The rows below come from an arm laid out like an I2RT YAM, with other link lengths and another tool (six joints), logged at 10 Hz.
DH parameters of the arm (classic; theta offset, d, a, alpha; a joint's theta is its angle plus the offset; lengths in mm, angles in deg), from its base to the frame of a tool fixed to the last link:
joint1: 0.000 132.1 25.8 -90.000
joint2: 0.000 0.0 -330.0 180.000
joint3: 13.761 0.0 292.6 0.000
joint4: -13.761 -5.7 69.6 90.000
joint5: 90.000 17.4 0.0 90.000
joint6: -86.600 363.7 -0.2 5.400
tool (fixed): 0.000 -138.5 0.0 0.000
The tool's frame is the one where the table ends.
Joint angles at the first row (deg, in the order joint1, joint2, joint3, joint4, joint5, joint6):
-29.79 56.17 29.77 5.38 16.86 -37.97
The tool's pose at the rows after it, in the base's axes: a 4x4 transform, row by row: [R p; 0 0 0 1], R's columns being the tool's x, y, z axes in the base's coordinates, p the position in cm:
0.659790 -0.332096 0.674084 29.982; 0.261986 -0.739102 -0.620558 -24.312; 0.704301 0.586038 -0.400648 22.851; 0 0 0 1
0.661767 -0.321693 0.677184 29.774; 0.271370 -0.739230 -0.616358 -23.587; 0.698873 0.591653 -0.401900 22.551; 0 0 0 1
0.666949 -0.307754 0.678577 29.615; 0.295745 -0.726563 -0.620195 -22.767; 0.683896 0.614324 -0.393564 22.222; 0 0 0 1
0.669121 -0.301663 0.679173 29.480; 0.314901 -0.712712 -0.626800 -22.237; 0.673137 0.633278 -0.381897 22.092; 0 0 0 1
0.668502 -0.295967 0.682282 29.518; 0.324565 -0.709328 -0.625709 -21.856; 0.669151 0.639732 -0.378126 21.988; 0 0 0 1
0.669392 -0.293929 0.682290 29.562; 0.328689 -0.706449 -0.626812 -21.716; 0.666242 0.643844 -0.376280 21.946; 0 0 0 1
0.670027 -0.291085 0.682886 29.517; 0.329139 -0.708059 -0.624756 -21.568; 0.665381 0.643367 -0.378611 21.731; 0 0 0 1
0.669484 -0.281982 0.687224 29.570; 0.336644 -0.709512 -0.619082 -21.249; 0.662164 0.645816 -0.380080 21.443; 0 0 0 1
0.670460 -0.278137 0.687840 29.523; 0.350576 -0.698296 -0.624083 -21.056; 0.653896 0.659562 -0.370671 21.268; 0 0 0 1
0.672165 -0.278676 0.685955 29.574; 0.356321 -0.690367 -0.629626 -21.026; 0.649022 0.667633 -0.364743 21.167; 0 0 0 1
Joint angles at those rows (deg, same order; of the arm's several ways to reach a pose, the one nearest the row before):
-28.02 54.50 28.66 4.67 17.83 -38.05
-26.67 53.27 27.71 4.22 18.76 -38.13
-24.39 52.08 26.09 5.03 20.95 -39.09
-22.63 51.22 24.81 6.05 22.87 -39.90
-21.57 50.88 24.26 6.41 23.70 -40.13
-21.01 50.89 24.06 6.68 24.26 -40.26
-20.74 50.74 23.73 6.68 24.39 -40.16
-20.18 50.56 23.17 6.96 24.48 -40.34
-19.36 50.36 22.14 8.35 25.46 -41.17
-18.82 50.68 21.62 9.49 26.30 -41.57

